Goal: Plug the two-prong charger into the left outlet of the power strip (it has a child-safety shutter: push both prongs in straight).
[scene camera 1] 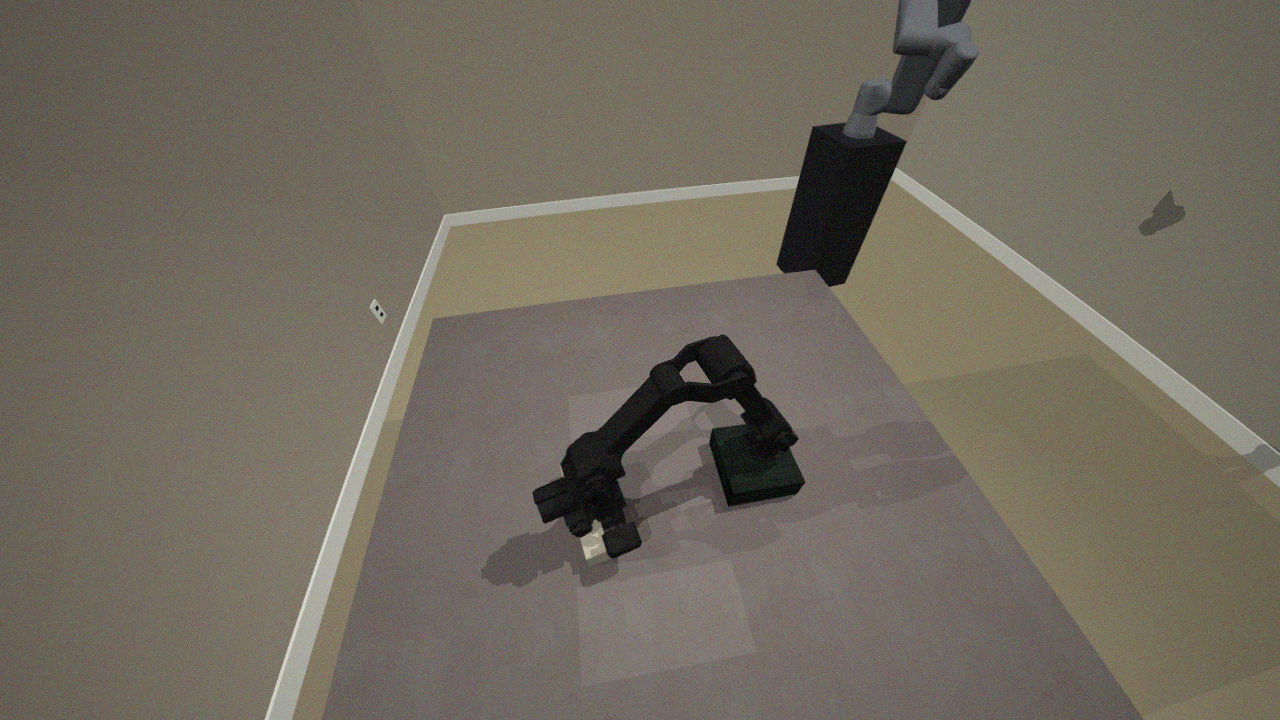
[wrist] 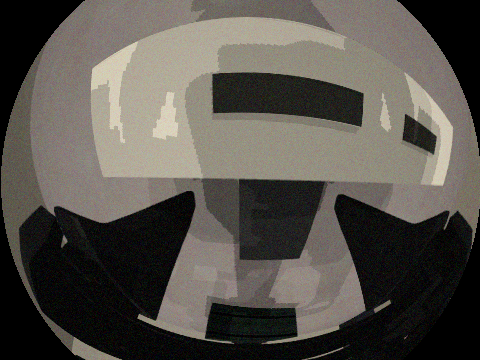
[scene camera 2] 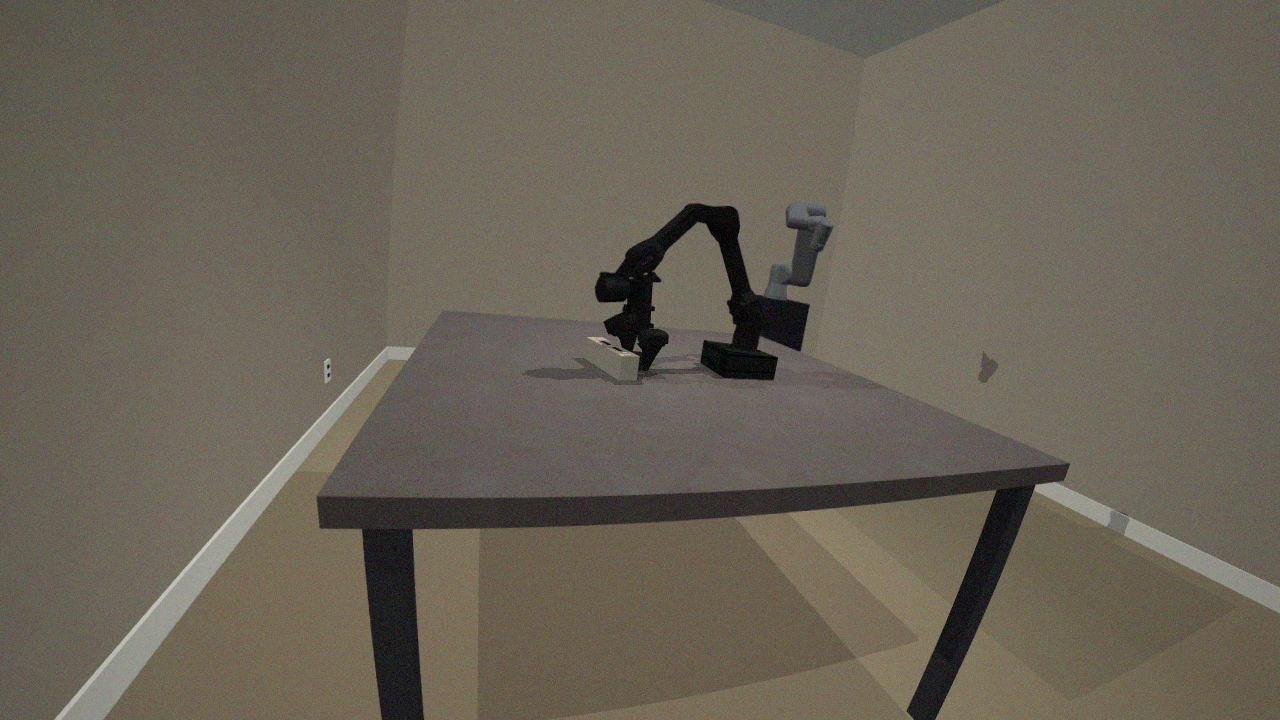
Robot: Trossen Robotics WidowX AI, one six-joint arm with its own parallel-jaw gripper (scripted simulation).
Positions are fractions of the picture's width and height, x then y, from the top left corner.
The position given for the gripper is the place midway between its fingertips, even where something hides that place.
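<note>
Scene camera 1 shows the gripper (scene camera 1: 0.48,0.72), open and holding nothing. The gripper is visible in the wrist view (wrist: 0.56,0.56) as well, together with a charger (wrist: 0.58,0.60).
</note>
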